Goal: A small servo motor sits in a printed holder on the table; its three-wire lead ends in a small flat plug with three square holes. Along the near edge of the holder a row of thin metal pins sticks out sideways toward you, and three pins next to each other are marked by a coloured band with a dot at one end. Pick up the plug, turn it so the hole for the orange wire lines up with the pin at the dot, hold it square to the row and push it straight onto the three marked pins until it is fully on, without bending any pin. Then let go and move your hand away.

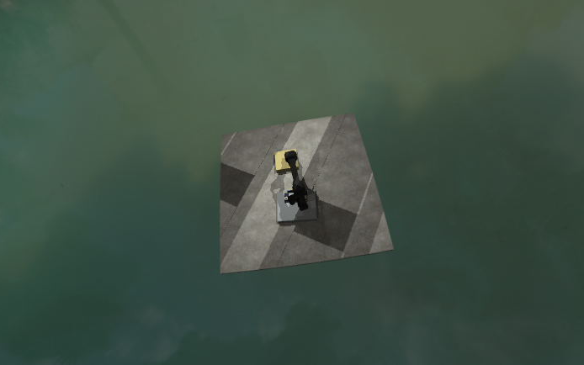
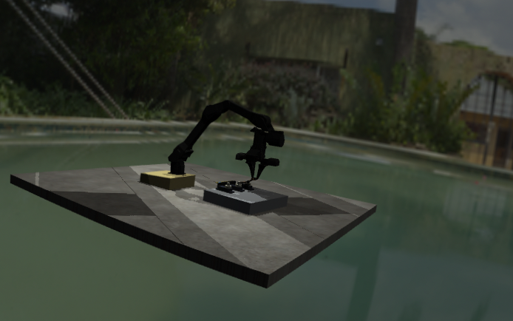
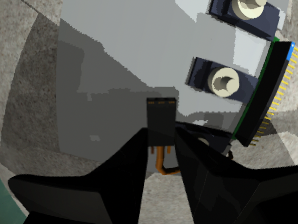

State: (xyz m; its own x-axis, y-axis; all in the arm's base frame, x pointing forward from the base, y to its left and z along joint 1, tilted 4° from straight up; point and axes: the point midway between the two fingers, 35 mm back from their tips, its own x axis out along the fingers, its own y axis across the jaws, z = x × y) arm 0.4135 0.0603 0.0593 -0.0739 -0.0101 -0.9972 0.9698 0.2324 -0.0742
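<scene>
The blue band is 12 cm behind my gripper tip, 10 cm to the right of it and 4 cm below it. Round my gripper tip: grey printed holder: 8 cm below, 5 cm to the right, 4 cm ahead.
</scene>
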